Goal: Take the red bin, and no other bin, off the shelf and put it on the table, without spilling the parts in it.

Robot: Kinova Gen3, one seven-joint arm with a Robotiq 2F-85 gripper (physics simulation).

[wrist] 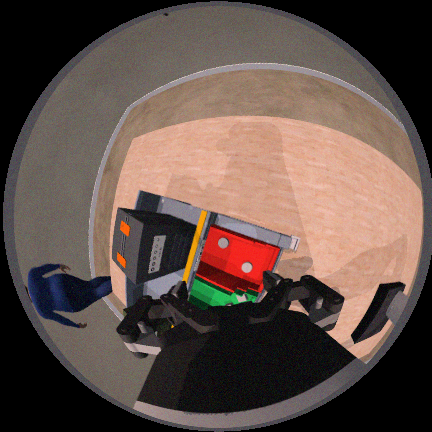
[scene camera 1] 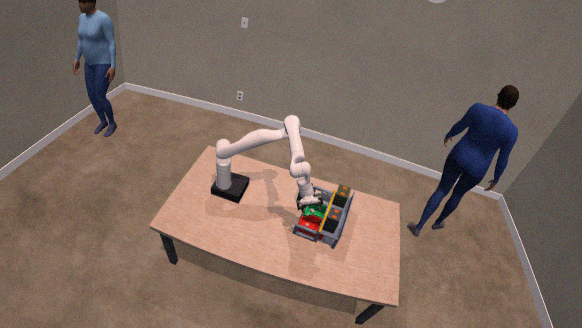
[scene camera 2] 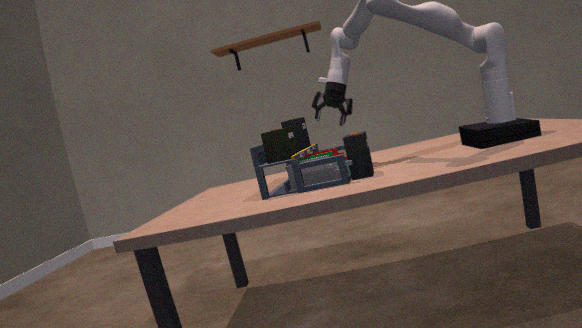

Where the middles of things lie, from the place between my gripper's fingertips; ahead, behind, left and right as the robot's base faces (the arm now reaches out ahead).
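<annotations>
The red bin [wrist: 221, 266] is 13 cm below my hand and 3 cm ahead of it, and going by their middles it is the nearest to my hand of the things named here. The green bin [wrist: 203, 293] is also 13 cm below my hand, but 12 cm to the left of it and 5 cm ahead of it. Then there is the black box [scene camera 2: 356, 145], 24 cm to the left of my hand, 11 cm below it and 7 cm behind it. Going by their middles, the black box is the farthest from my hand of the things named here.
</annotations>
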